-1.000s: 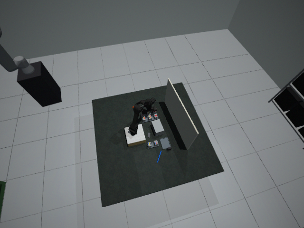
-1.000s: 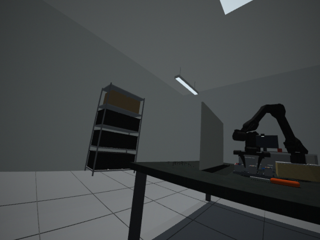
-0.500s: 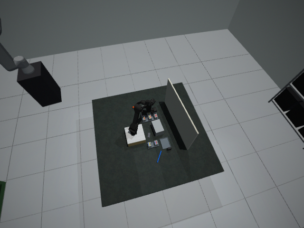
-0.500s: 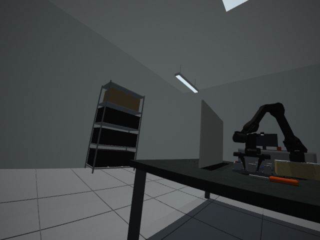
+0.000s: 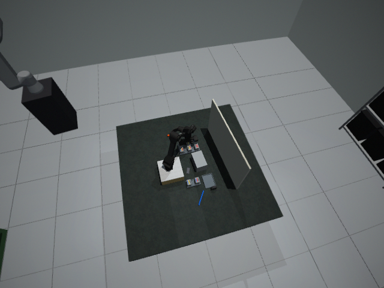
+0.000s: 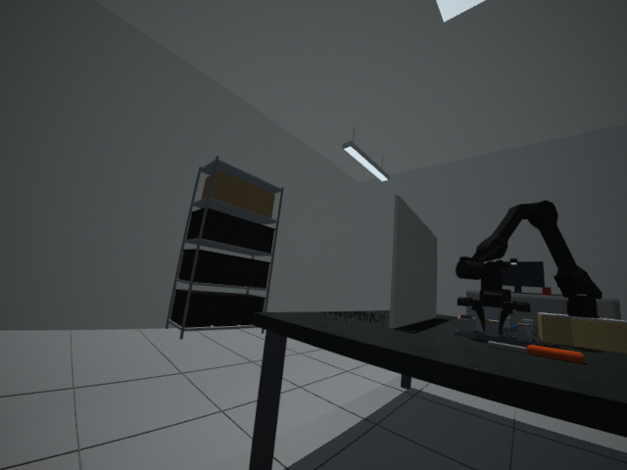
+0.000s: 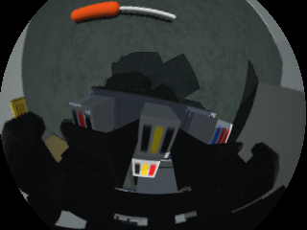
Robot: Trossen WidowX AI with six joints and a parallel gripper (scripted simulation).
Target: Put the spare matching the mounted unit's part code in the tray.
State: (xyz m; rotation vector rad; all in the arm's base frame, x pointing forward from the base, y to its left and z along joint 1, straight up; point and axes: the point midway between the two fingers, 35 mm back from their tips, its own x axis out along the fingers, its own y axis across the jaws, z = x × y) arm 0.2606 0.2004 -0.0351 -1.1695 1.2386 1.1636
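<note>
Right now my gripper tip is 5 cm short of the grey tray, 42 cm to the left of it and 1 cm above it. Round my gripper tip: tall upright panel 26 cm ahead, 23 cm to the right, 21 cm above; blue pen 8 cm behind, 54 cm to the right, 1 cm below; spare 2 cm above.
</note>
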